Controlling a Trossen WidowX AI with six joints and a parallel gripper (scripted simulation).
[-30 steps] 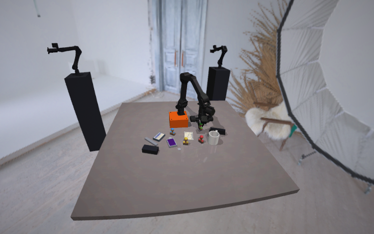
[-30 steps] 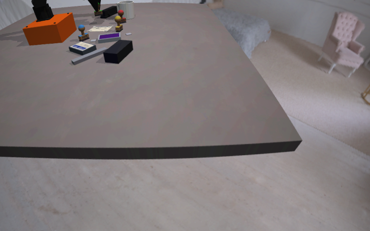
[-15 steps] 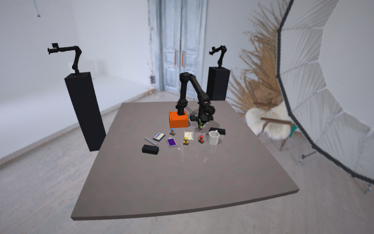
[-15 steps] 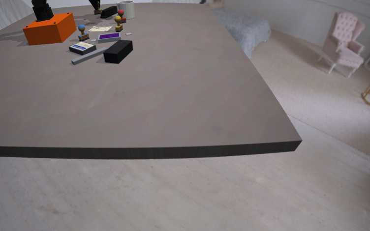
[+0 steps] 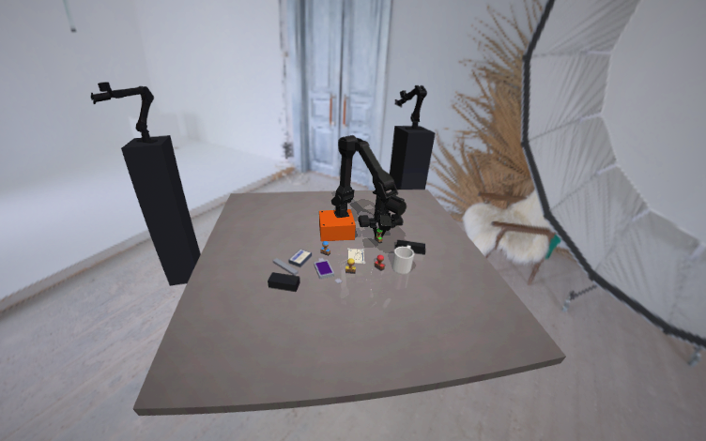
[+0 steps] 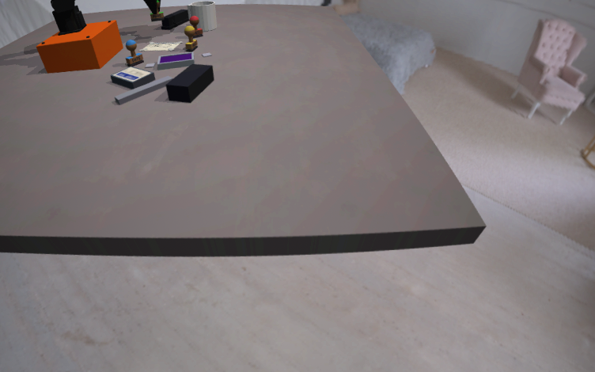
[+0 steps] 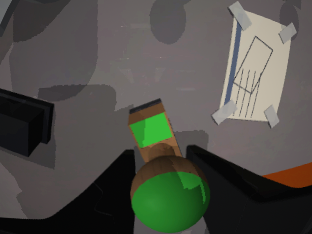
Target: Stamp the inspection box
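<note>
The purple ink pad lies 80 mm ahead of my gripper tip, 270 mm to the right of it and 70 mm below it. Round my gripper tip: green-knobbed stamp right at my gripper tip; white card 10 mm ahead, 110 mm to the right, 80 mm below; red-knobbed stamp 120 mm ahead, 40 mm to the right, 60 mm below.
</note>
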